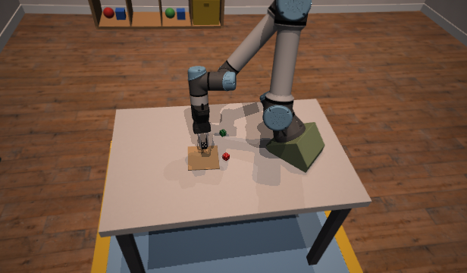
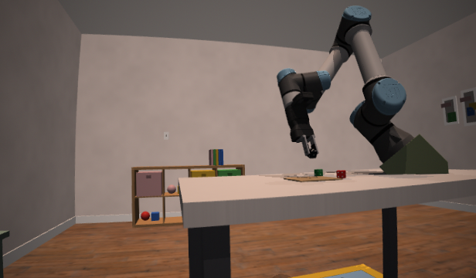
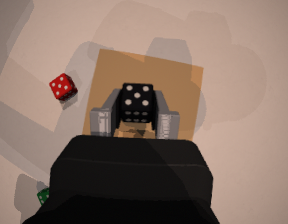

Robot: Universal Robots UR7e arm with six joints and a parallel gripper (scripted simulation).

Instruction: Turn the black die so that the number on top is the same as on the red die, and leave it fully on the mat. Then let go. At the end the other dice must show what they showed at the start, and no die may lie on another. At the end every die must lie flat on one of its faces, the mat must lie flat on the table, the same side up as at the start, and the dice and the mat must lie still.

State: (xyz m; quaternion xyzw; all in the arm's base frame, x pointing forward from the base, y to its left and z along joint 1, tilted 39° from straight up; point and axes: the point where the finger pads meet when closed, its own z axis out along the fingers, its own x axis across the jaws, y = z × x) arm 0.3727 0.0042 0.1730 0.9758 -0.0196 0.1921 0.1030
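The black die is 10 mm below my hand. Round my hand: red die 90 mm behind, 80 mm below, 50 mm to the left; then green die 140 mm behind, 100 mm to the right, 80 mm below; then tan mat 90 mm below.
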